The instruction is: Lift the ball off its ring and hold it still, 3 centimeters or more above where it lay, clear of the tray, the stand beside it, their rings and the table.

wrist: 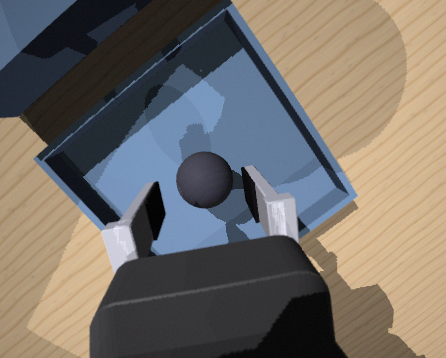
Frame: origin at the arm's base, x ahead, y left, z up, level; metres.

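Seen in the pictures: gripper, between the fingertips: (202, 191).
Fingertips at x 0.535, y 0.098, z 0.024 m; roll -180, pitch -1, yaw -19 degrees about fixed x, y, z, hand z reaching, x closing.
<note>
Offsets run from my fingertips to a thing's top centre. "spot": to the spot under its first point. Level surfaces: height alone.
The dark grey ball {0.025 m down, 0.001 m back, 0.006 m right} (204, 179) shows near the middle of the wrist view, over the floor of the blue tray {0.052 m down, 0.001 m back, 0.006 m right} (295, 107). The ring under the ball is hidden. My gripper (202, 191) is open and empty, with one fingertip on each side of the ball in the view. The ball appears slightly beyond the line of the fingertips, nearer the right finger. A gap shows between the ball and each finger. How high the fingertips are above the tray floor I cannot tell exactly.
A larger blue box-like object {spot: 0.012 m down, 0.040 m back, 0.124 m left} (37, 37) stands at the upper left, separated from the tray by a dark, shaded gap. The tray's raised walls surround the ball. The wooden table {0.080 m down} (400, 200) shows on the right and at the lower left, with shadows across it.
</note>
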